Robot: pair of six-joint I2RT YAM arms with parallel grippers.
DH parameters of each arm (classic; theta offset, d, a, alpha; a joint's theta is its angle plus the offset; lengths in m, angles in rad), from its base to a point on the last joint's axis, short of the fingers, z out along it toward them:
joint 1: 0 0.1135 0.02 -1.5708
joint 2: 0 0 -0.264 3.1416
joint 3: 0.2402 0 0.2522 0
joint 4: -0.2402 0 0.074 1.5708
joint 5: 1.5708 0 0 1.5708
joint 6: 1.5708 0.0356 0 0
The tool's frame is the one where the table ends.
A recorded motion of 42 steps. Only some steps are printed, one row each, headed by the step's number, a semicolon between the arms.
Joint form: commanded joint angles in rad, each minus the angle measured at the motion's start. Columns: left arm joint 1, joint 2, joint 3, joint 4, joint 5, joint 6; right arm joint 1, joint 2, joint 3, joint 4, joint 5, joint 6.
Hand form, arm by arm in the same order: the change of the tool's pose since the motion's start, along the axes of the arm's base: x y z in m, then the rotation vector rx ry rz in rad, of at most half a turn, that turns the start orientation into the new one. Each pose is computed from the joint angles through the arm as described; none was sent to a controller.
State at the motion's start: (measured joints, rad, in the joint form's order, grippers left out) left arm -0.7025 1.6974 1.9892 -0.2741 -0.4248 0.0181; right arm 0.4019 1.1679 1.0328 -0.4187 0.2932 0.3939
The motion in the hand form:
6: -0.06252 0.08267 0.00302 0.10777 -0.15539 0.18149; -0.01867 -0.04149 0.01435 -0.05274 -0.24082 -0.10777
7: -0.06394 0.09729 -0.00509 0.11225 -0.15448 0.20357; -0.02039 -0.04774 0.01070 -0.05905 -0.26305 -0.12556
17: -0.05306 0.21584 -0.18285 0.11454 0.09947 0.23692; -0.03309 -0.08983 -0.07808 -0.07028 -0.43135 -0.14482
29: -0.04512 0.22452 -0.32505 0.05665 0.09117 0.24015; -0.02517 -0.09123 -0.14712 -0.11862 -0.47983 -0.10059
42: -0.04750 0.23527 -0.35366 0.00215 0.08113 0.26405; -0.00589 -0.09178 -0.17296 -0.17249 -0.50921 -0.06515
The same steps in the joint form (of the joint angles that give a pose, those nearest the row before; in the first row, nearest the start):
6: 0.0713 -0.3813 -0.4110 0.1827 -0.0934 0.2135; -0.1305 -0.1696 -0.1272 0.2082 0.0336 -0.1329
7: 0.1145 -0.4273 -0.4777 0.2011 -0.0724 0.2120; -0.1557 -0.1889 -0.1599 0.2462 0.0297 -0.1461
17: 0.6292 -0.6694 -1.2263 0.4393 0.3879 0.0864; -0.3683 -0.2659 -0.6205 0.8124 -0.1541 -0.2265
29: 0.6718 -0.3167 -1.6638 1.2469 0.4299 0.0348; -0.3831 0.0496 -0.8348 1.3914 -0.1981 -0.2910
42: 0.7179 -0.1449 -1.7279 1.5010 0.4538 -0.0151; -0.3913 0.3576 -0.8263 1.7202 -0.2269 -0.3542

